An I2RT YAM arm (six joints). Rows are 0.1 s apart.
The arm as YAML. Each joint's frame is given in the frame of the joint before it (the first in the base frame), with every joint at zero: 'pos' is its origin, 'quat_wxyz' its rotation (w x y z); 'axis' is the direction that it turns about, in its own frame. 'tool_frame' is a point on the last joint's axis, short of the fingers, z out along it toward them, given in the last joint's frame.
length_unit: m
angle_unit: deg
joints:
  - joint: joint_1
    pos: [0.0, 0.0, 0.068]
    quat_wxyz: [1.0, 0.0, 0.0, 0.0]
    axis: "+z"
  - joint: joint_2
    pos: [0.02, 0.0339, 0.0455]
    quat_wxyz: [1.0, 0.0, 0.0, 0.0]
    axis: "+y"
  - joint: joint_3
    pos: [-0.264, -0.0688, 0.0]
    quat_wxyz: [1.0, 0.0, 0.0, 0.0]
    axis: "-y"
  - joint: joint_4
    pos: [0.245, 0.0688, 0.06]
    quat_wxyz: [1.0, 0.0, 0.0, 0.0]
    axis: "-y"
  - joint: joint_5
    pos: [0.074, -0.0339, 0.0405]
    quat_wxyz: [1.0, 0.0, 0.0, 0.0]
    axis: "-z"
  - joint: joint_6
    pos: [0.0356, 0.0, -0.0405]
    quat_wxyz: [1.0, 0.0, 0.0, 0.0]
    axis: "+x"
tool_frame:
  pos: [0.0, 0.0, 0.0]
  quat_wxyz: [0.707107, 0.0, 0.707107, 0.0]
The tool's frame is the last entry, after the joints.
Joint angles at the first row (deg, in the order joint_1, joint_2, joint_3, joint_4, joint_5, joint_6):
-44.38, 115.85, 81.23, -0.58, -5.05, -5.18
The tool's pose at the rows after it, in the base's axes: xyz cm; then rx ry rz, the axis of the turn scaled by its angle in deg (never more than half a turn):
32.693 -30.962 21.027 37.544 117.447 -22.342
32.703 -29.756 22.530 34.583 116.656 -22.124
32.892 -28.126 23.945 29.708 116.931 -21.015
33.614 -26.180 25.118 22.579 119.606 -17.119
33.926 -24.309 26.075 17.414 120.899 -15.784
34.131 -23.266 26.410 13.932 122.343 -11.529
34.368 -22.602 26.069 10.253 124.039 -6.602
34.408 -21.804 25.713 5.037 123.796 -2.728
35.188 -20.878 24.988 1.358 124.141 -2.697
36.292 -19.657 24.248 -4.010 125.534 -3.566
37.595 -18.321 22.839 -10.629 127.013 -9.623
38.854 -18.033 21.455 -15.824 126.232 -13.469
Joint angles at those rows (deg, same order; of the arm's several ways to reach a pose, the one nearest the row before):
-43.92, 112.61, 78.22, 2.33, -6.09, -5.10
-42.84, 109.73, 77.20, 1.98, -6.78, -5.95
-41.22, 106.81, 76.35, 0.68, -8.36, -7.86
-38.90, 105.01, 77.45, -4.08, -11.85, -10.88
-36.72, 102.83, 77.18, -6.70, -12.92, -13.19
-35.65, 102.16, 77.77, -9.87, -16.12, -14.09
-35.03, 102.52, 78.25, -12.62, -20.06, -15.48
-34.42, 102.14, 77.09, -12.66, -24.31, -17.69
-32.73, 102.89, 76.43, -11.52, -24.26, -19.50
-30.39, 104.20, 76.82, -11.89, -23.28, -22.90
-27.54, 106.00, 76.07, -9.66, -18.59, -28.29
-26.28, 108.79, 76.19, -5.99, -16.92, -32.38

